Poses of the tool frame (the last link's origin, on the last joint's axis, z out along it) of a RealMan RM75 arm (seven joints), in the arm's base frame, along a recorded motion.
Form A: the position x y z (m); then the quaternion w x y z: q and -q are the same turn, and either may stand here.
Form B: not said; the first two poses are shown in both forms.
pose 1, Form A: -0.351 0.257 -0.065 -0.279 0.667 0.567 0.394
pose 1, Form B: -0.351 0.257 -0.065 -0.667 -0.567 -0.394 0.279
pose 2, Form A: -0.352 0.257 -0.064 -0.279 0.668 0.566 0.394
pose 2, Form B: -0.352 0.257 -0.064 -0.668 -0.566 -0.394 0.279
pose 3, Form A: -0.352 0.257 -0.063 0.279 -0.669 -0.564 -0.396
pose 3, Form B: -0.352 0.257 -0.063 -0.669 -0.564 -0.396 0.279
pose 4, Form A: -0.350 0.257 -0.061 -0.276 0.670 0.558 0.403
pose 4, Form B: -0.350 0.257 -0.061 -0.670 -0.558 -0.403 0.276
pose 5, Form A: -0.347 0.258 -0.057 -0.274 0.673 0.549 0.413
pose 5, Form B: -0.347 0.258 -0.057 -0.673 -0.549 -0.413 0.274
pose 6, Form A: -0.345 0.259 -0.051 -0.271 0.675 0.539 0.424
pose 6, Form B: -0.345 0.259 -0.051 -0.675 -0.539 -0.424 0.271
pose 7, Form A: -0.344 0.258 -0.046 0.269 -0.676 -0.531 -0.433
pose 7, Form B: -0.344 0.258 -0.046 -0.676 -0.531 -0.433 0.269
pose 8, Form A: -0.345 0.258 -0.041 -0.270 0.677 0.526 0.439
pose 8, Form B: -0.345 0.258 -0.041 -0.677 -0.526 -0.439 0.270
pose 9, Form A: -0.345 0.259 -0.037 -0.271 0.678 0.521 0.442
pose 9, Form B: -0.345 0.259 -0.037 -0.678 -0.521 -0.442 0.271
